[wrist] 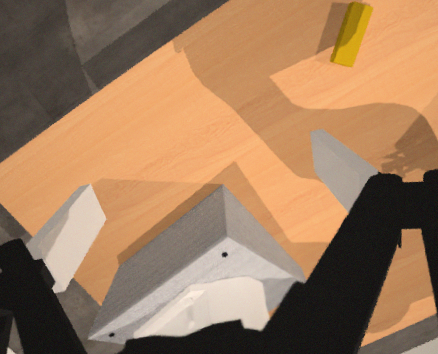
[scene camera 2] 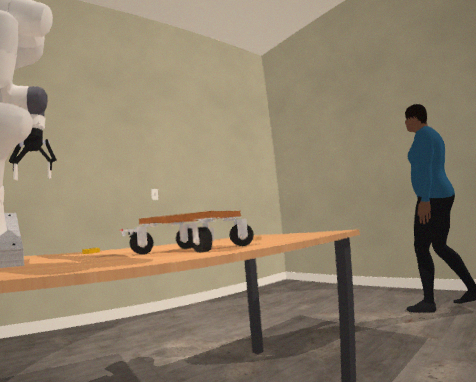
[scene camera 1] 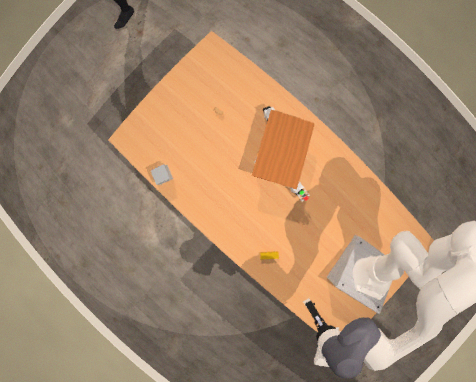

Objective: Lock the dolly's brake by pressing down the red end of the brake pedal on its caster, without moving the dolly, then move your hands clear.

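The dolly, with an orange-brown wooden board, stands on its black wheels on the table. A caster at its robot-side end bears the brake pedal, with a green spot and a red end that sticks out from the dolly. The pedal is too small to tell its tilt exactly. My gripper is open and empty, high above the table's near edge beside the robot base, well away from the pedal. The dolly does not show in the wrist view.
A yellow block lies between the robot base and the dolly. A grey block lies by the long edge, and a small wooden piece lies farther off. A person in blue stands beyond the table.
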